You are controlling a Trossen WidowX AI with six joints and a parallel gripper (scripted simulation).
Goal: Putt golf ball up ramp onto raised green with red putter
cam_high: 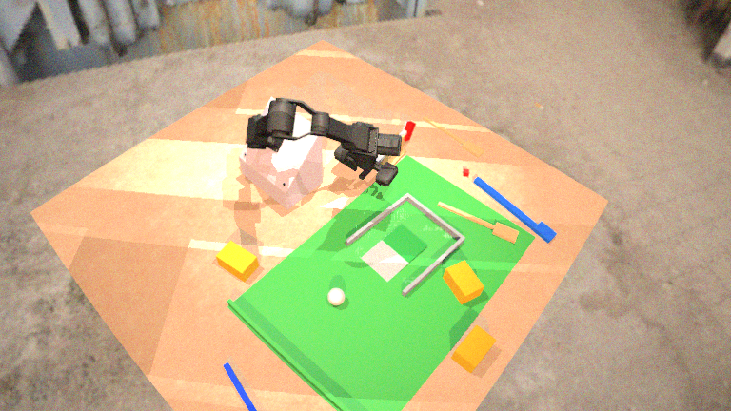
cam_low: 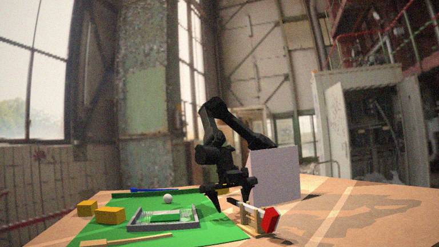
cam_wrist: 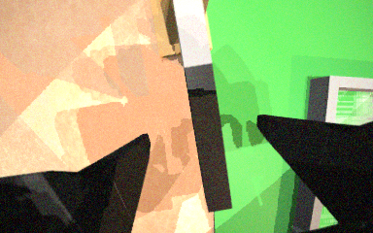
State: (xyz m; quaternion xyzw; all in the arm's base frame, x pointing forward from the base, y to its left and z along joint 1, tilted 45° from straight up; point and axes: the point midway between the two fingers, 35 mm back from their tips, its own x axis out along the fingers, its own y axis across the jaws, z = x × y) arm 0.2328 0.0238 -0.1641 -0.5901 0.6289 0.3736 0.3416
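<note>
My gripper tip is now 13 cm to the right of the wooden stand and 1 cm past it. From my gripper tip the other things lie so: green mat (24 cm ahead, 20 cm to the right, 3 cm below); white golf ball (36 cm to the right, 17 cm ahead, 1 cm below); tiny red cube (23 cm to the left, 22 cm ahead, 2 cm below).
</note>
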